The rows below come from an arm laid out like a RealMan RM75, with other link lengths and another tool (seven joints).
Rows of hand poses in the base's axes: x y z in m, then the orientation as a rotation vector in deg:
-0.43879, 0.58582, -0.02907, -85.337, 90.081, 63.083
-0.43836, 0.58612, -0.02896, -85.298, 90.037, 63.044
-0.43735, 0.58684, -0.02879, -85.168, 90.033, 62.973
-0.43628, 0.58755, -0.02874, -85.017, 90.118, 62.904
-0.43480, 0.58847, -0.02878, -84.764, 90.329, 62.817
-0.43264, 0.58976, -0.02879, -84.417, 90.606, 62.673
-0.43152, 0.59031, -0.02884, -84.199, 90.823, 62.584
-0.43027, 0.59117, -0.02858, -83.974, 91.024, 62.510
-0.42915, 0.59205, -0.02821, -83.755, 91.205, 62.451
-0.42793, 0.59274, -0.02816, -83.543, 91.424, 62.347
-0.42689, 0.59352, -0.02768, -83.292, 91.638, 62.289
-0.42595, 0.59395, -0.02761, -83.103, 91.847, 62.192
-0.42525, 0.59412, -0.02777, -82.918, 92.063, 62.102
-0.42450, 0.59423, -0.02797, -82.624, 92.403, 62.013
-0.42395, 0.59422, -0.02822, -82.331, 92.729, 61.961
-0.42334, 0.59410, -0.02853, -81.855, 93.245, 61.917
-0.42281, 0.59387, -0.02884, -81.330, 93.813, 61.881
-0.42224, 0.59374, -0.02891, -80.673, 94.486, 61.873
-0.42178, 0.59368, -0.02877, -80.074, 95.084, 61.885
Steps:
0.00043, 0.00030, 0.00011, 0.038, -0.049, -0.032
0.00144, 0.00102, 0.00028, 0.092, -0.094, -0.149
0.00251, 0.00173, 0.00033, 0.104, -0.084, -0.298
0.00399, 0.00265, 0.00029, 0.087, -0.010, -0.553
0.00615, 0.00394, 0.00028, 0.065, 0.069, -0.909
0.00727, 0.00449, 0.00023, 0.025, 0.145, -1.142
0.00852, 0.00535, 0.00049, 0.002, 0.223, -1.370
0.00964, 0.00623, 0.00086, -0.009, 0.298, -1.582
0.01086, 0.00692, 0.00091, -0.059, 0.366, -1.817
0.01190, 0.00770, 0.00139, -0.072, 0.464, -2.058
0.01284, 0.00813, 0.00146, -0.127, 0.531, -2.272
0.01354, 0.00830, 0.00130, -0.187, 0.606, -2.481
0.01429, 0.00841, 0.00110, -0.266, 0.760, -2.791
0.01484, 0.00840, 0.00085, -0.328, 0.930, -3.080
0.01545, 0.00828, 0.00054, -0.409, 1.227, -3.530
0.01598, 0.00805, 0.00023, -0.497, 1.564, -4.018
0.01655, 0.00792, 0.00016, -0.576, 1.990, -4.604
0.01701, 0.00786, 0.00030, -0.635, 2.384, -5.124

